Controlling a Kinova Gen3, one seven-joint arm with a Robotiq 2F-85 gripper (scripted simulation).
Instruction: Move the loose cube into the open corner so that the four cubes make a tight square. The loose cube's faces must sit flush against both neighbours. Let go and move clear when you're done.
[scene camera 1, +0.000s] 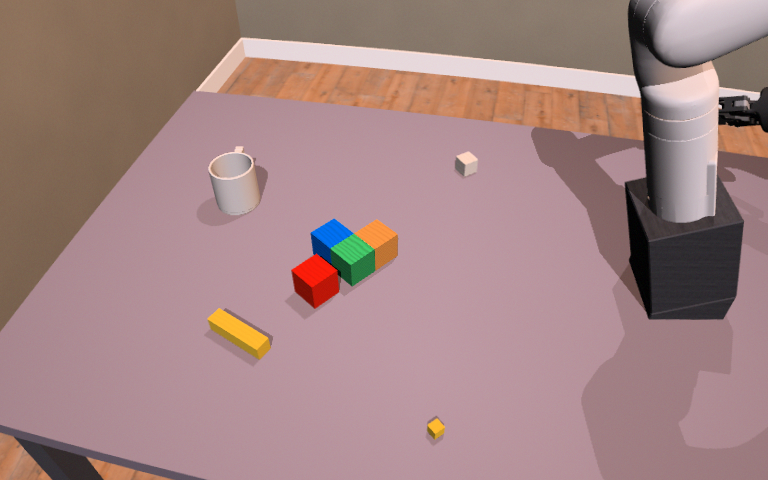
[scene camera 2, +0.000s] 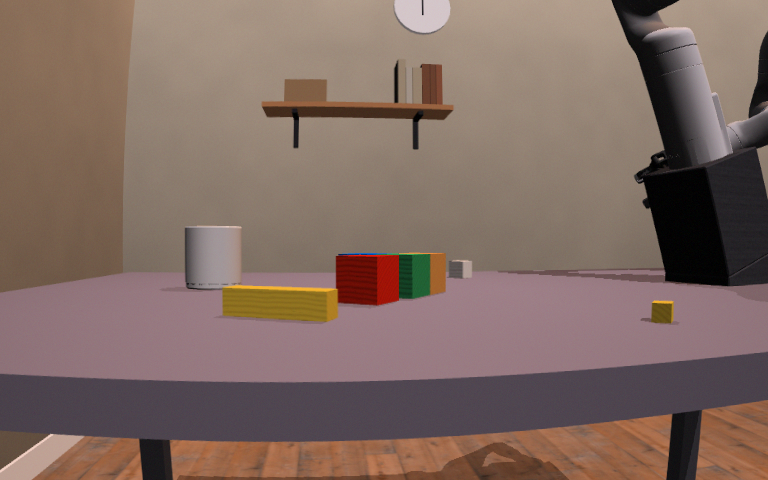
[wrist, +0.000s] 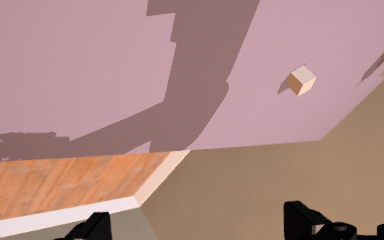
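Note:
A yellow bar (scene camera 2: 290, 303) is visible, and scene camera 1 (scene camera 1: 240, 334) shows it too. In the wrist view the yellow bar is out of frame.

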